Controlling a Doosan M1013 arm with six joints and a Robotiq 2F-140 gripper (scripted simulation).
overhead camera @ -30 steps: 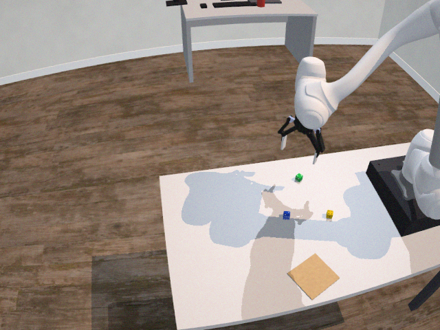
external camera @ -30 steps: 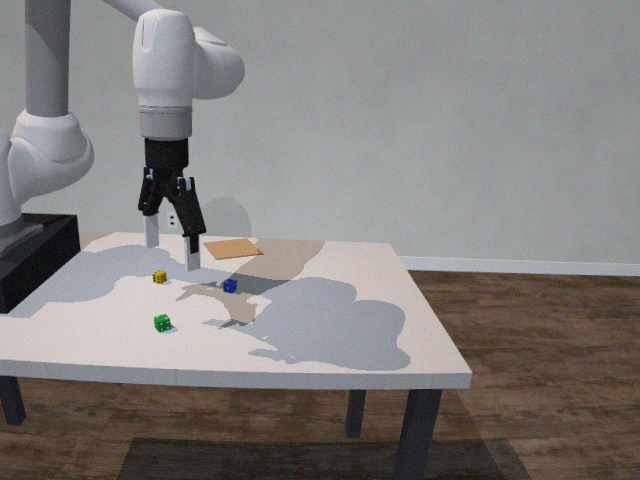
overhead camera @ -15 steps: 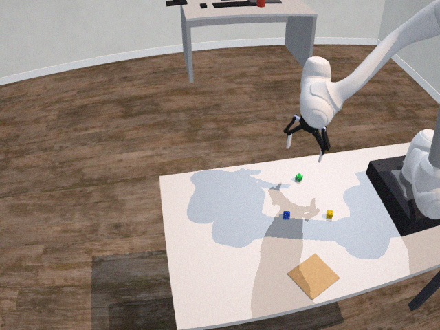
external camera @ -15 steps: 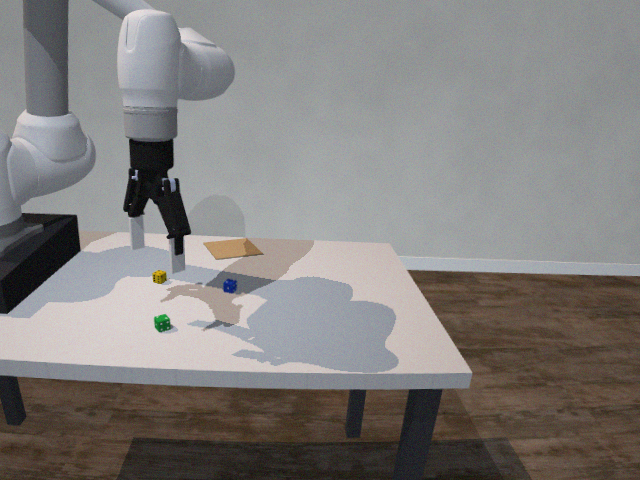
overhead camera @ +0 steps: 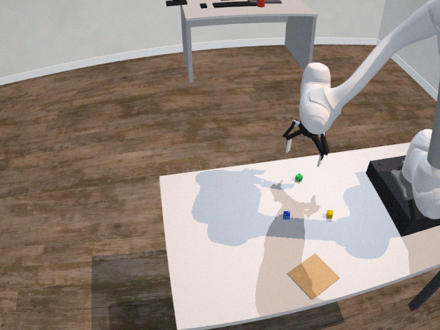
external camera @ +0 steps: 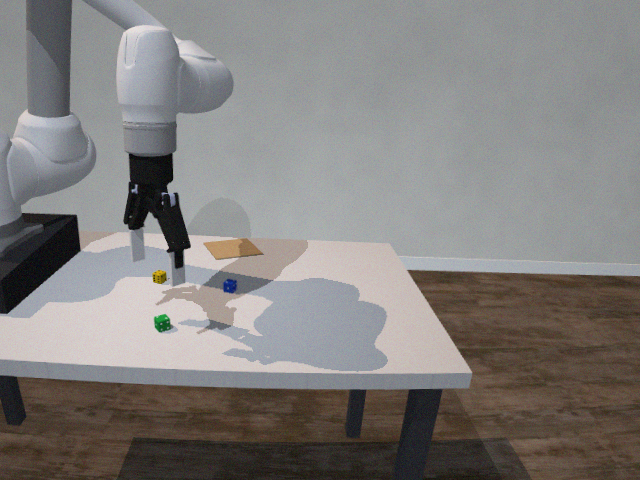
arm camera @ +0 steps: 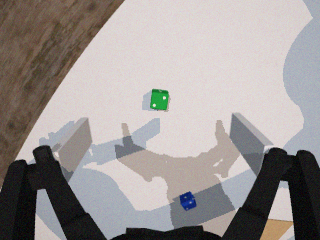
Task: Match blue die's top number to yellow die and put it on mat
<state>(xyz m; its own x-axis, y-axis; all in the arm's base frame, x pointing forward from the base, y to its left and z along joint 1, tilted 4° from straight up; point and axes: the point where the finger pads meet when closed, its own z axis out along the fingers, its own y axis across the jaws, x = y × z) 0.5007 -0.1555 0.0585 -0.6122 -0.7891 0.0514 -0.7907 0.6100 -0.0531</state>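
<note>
The green die is 12 cm below my hand. From my hand the other things lie so: yellow die (22 cm to the left, 12 cm below, 9 cm behind); then tan mat (48 cm to the left, 13 cm below, 3 cm ahead); then blue die (20 cm to the left, 12 cm below, 9 cm ahead).
</note>
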